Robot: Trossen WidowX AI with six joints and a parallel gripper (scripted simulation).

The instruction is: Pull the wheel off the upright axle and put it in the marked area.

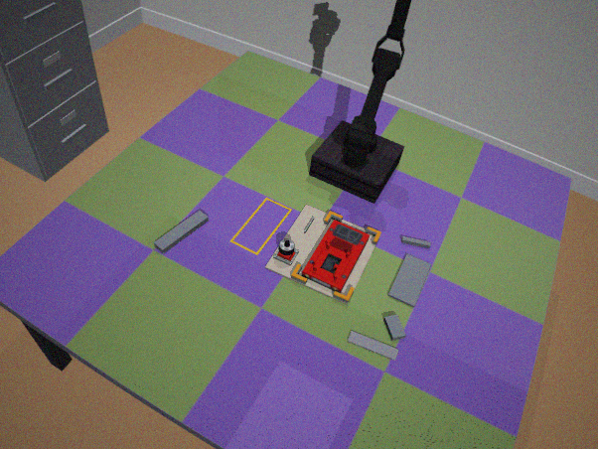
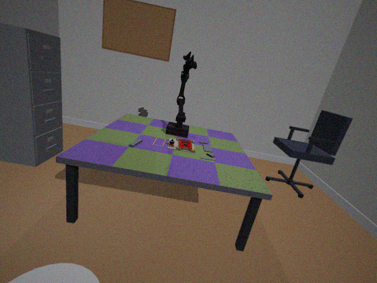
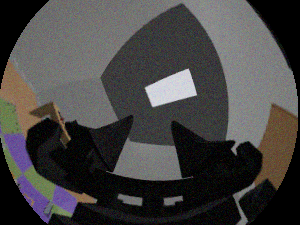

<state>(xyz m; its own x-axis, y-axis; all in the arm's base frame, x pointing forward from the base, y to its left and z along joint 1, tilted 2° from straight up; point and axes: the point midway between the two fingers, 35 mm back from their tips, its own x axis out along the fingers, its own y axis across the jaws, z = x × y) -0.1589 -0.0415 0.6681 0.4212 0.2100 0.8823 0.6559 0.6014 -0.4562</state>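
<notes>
My gripper tip is 530 mm short of the dark wheel, 60 mm to the right of it and 730 mm above it. Also, from my gripper tip: upright axle 530 mm ahead, 60 mm to the left, 730 mm below.
</notes>
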